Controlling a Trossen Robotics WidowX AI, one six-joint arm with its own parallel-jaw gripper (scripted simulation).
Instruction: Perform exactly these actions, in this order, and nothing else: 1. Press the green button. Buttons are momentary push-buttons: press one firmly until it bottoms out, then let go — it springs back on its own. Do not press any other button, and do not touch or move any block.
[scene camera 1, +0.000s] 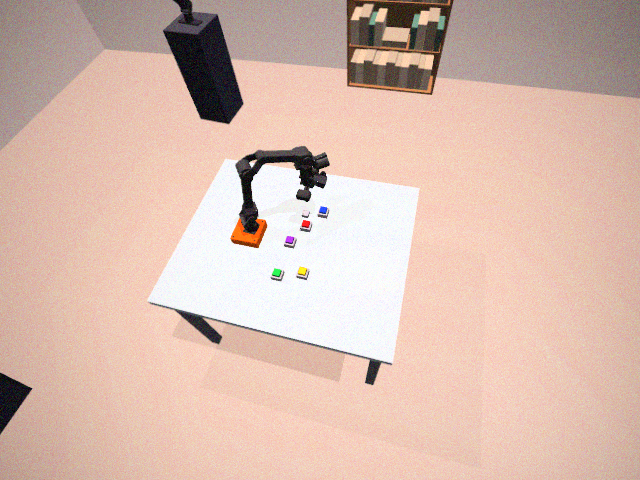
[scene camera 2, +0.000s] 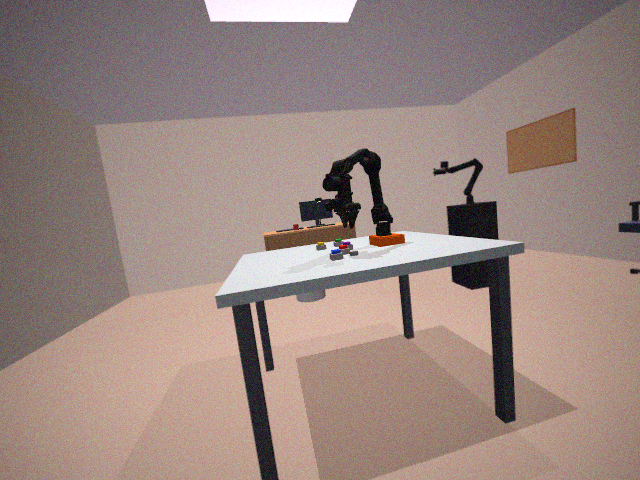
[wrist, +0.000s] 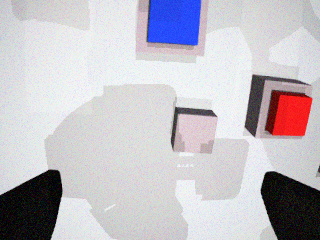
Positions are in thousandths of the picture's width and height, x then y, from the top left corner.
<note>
My gripper (scene camera 2: 545, 476) is open and holds nothing. Also in view: a red button (wrist: 895, 490).
My gripper is seen too in the wrist view (wrist: 517, 769).
</note>
